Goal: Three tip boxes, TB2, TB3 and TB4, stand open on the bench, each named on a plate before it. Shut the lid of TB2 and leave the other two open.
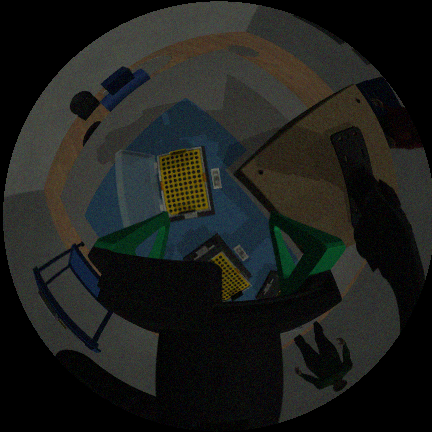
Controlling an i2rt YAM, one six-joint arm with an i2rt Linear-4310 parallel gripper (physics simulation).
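Frame: origin at the arm's base, x left, y down, z back, level; centimetres.
Where they show: gripper, between the fingertips: (218, 216); arm's base, origin of its link: (359, 182).
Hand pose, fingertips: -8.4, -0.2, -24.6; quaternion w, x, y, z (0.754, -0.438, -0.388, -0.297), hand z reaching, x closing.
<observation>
Things, the pixels of their top centre, and the offset from my fingertips, as dx, dy, dz. "spot": a spot on its surface instead. Level surfaces: height alone.
- tip box, centre of its top: (180, 180) -6.4, +12.0, -2.2
- white name plate, a spot on its surface: (216, 178) spot: -3.6, +19.2, +4.1
- second box, centre of its top: (222, 284) +15.1, +12.0, -6.8
- third box, centre of its top: (293, 294) +33.3, +12.8, +6.2
- blue mat, height of its surface: dy +19.4
A tip box (183, 182) with a yellow rack stands on the blue mat. Its clear lid (136, 187) is open and leans out to the left. A white name plate (216, 178) lies to its right, its lettering too blurred to read. A second box (231, 274) with a yellow rack is partly hidden behind the gripper body; its name plate (241, 252) is also unreadable. A dark corner of a third box (269, 284) shows beside the right finger; its lid is hidden. My gripper (218, 216) is open, its green fingers apart below the first box, with nothing between them.
The blue mat (187, 112) lies under the boxes. A large brown board (300, 175) stands to the right, with a dark arm over it. A blue object (125, 89) and a dark round one (84, 104) are at the upper left. A blue-framed cart (46, 293) is at the lower left.
</observation>
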